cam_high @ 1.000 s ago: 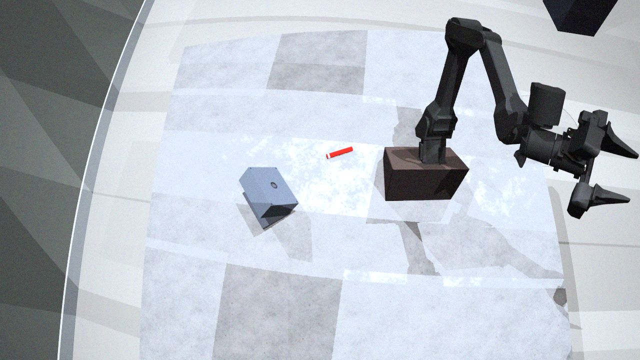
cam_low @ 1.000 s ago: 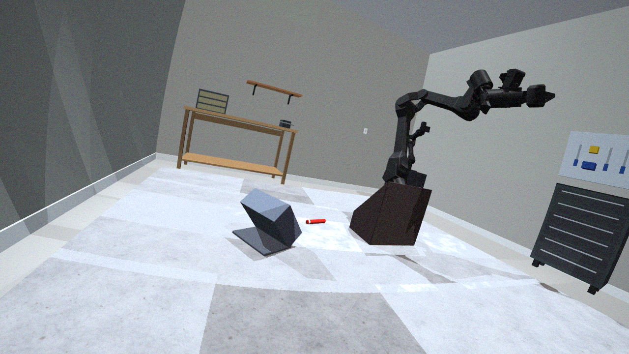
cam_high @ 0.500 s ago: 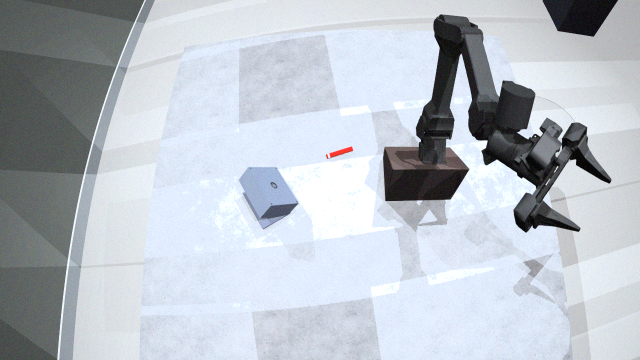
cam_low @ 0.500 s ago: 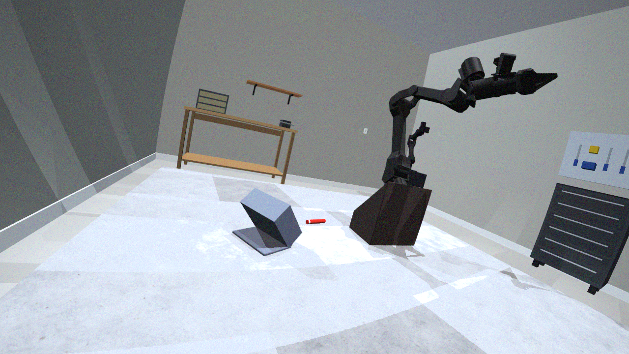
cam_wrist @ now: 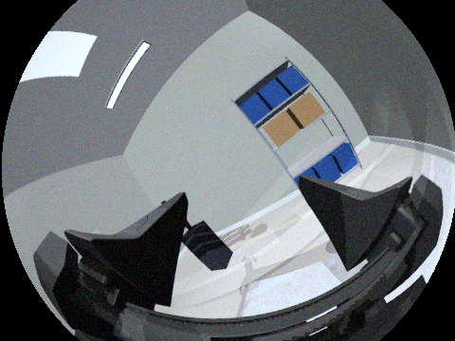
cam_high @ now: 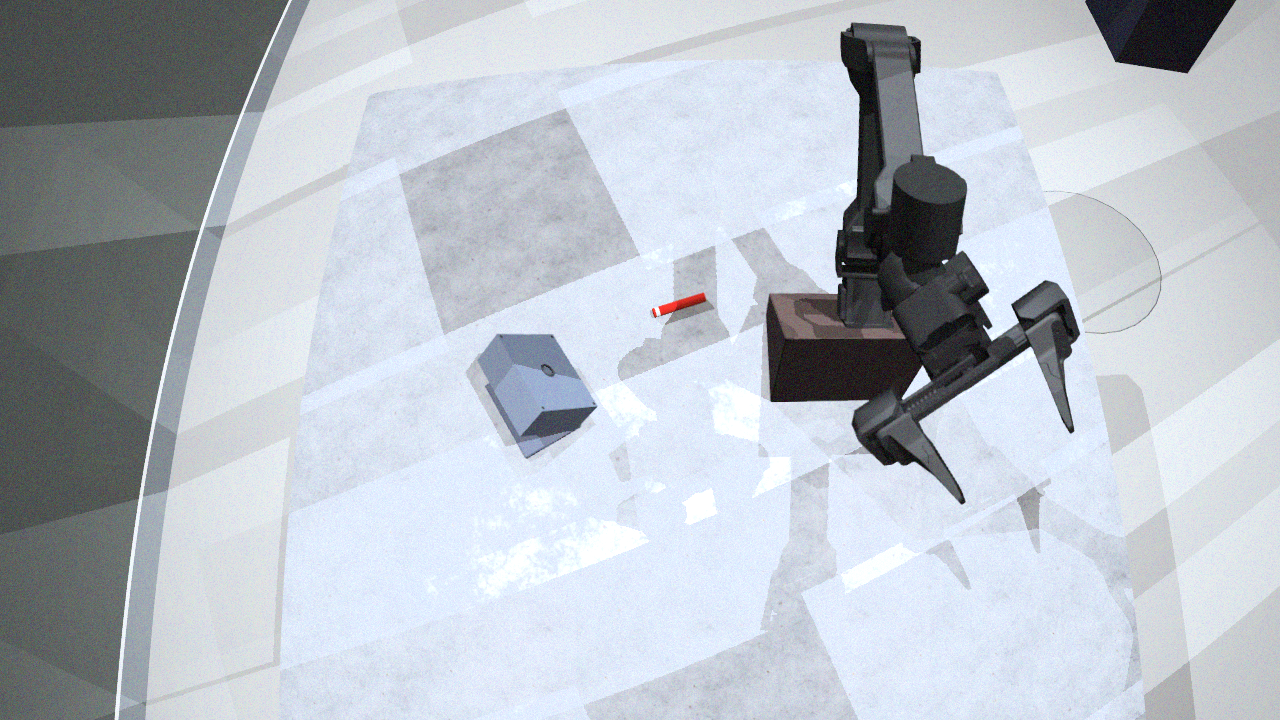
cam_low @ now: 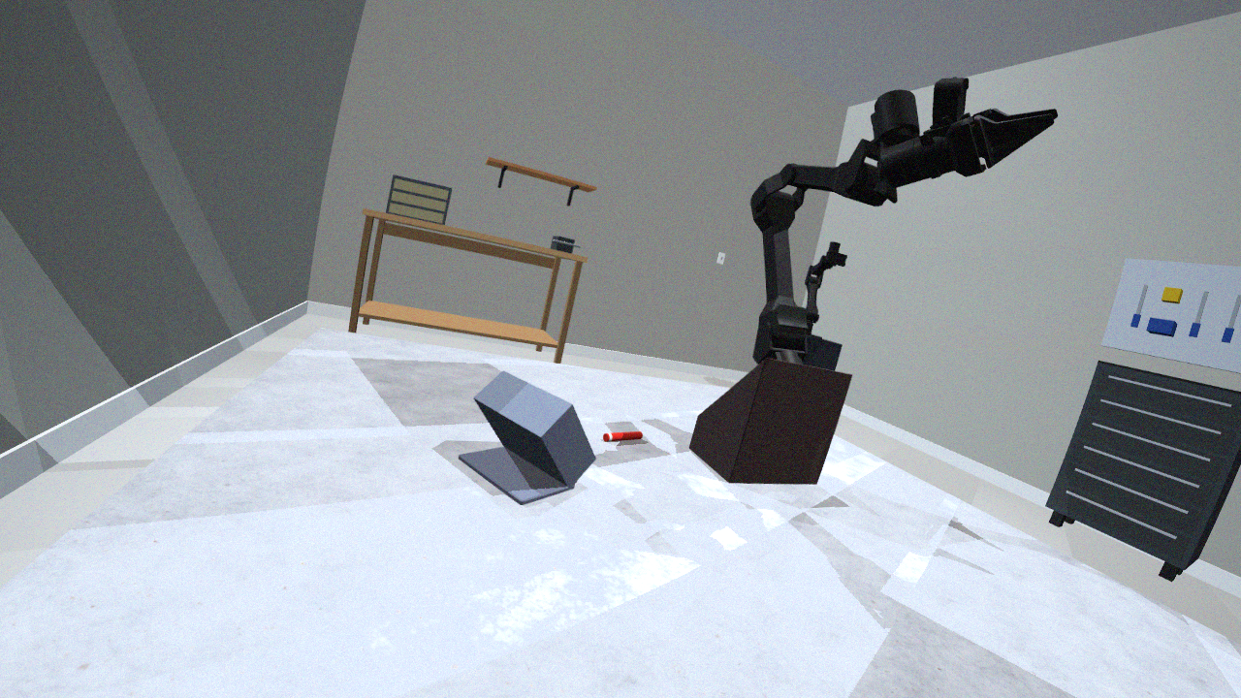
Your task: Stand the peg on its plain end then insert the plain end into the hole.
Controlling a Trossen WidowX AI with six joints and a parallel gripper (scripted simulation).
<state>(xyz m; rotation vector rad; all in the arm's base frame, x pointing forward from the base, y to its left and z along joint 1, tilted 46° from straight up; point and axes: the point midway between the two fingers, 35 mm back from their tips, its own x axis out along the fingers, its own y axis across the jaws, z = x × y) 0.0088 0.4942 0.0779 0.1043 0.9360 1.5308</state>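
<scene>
The red peg is 570 mm below my gripper tip, 420 mm to the right of it and 260 mm ahead of it. The rest, counted from my gripper tip: sloped panel (520 mm below, 430 mm ahead, 280 mm to the right).
</scene>
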